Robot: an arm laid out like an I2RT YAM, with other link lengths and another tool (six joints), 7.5 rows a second.
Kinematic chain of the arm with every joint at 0, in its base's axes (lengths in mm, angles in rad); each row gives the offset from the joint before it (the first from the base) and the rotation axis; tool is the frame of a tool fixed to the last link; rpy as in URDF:
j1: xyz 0 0 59.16 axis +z
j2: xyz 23 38.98 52.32 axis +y
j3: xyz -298.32 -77.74 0 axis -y
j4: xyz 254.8 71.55 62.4 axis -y
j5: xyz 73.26 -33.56 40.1 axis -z
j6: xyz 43.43 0 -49.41 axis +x
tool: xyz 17 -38 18 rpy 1.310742 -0.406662 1.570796
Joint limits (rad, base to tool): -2.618..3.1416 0..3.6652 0..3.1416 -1.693..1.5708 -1.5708..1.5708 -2.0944..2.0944
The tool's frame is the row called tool.
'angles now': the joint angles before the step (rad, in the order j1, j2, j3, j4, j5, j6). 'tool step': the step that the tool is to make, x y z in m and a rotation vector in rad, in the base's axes. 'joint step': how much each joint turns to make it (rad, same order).
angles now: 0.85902, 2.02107, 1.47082, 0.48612, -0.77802, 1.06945
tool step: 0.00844, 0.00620, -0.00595, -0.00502, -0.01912, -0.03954
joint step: 0.00158, 0.03636, 0.03263, -0.00174, 0.04222, -0.02060
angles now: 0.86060, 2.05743, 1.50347, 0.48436, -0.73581, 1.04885
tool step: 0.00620, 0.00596, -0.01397, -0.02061, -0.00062, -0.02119
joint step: 0.00201, 0.04125, 0.02144, -0.00597, 0.02427, -0.01592
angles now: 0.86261, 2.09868, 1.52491, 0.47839, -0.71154, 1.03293
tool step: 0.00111, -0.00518, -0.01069, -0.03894, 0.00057, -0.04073
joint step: -0.00155, -0.00026, -0.02108, -0.02573, 0.04185, -0.02608
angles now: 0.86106, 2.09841, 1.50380, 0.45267, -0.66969, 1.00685
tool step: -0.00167, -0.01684, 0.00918, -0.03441, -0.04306, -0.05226
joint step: -0.00944, -0.05691, -0.04194, -0.04852, 0.05101, -0.05954
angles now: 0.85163, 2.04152, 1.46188, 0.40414, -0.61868, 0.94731
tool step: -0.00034, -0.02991, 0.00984, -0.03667, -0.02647, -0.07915
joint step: -0.02819, -0.08288, -0.07260, -0.04235, 0.05846, -0.04053
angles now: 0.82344, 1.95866, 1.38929, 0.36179, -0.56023, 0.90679
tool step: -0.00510, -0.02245, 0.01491, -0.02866, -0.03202, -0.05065
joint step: -0.01560, -0.07827, -0.04562, -0.05212, 0.04350, -0.04005
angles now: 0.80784, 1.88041, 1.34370, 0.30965, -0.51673, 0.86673
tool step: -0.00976, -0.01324, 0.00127, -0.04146, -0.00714, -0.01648
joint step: 0.00029, -0.05127, -0.04619, -0.04595, 0.02454, -0.03275
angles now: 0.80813, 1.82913, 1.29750, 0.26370, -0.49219, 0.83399
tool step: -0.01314, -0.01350, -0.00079, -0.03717, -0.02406, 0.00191
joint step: 0.00385, -0.05815, -0.06686, -0.02313, 0.01393, -0.04611
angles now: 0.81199, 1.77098, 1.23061, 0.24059, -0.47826, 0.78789
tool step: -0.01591, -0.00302, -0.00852, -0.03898, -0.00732, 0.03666
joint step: 0.02129, -0.03123, -0.05593, -0.01720, -0.00454, -0.03958
